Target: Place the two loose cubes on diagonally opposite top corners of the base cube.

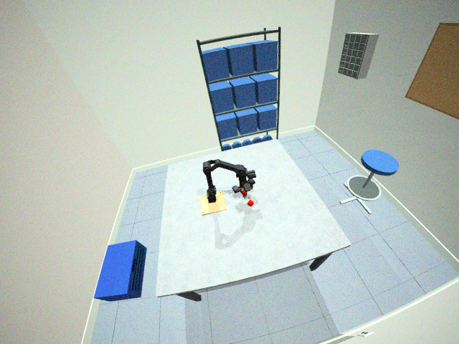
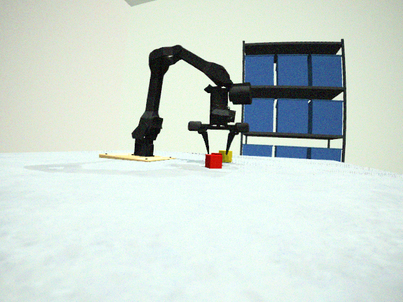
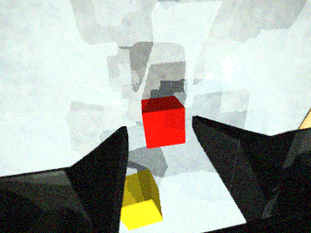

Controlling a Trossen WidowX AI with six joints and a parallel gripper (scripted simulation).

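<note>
The yellow base cube is 10 cm to the left of my gripper tip and 1 cm below it.
</note>
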